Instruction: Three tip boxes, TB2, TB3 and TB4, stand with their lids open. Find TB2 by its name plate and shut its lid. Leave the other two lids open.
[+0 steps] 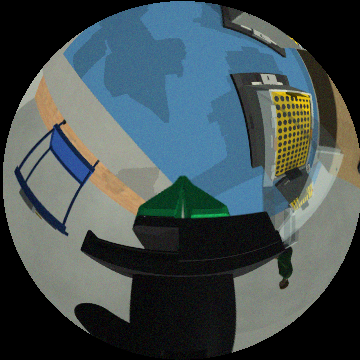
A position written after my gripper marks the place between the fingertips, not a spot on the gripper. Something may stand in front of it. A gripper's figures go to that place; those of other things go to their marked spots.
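Scene:
I see a clear lid (301,159), and it is 4 cm from the lens. My gripper (182,180) is there too, 13 cm from the lens.

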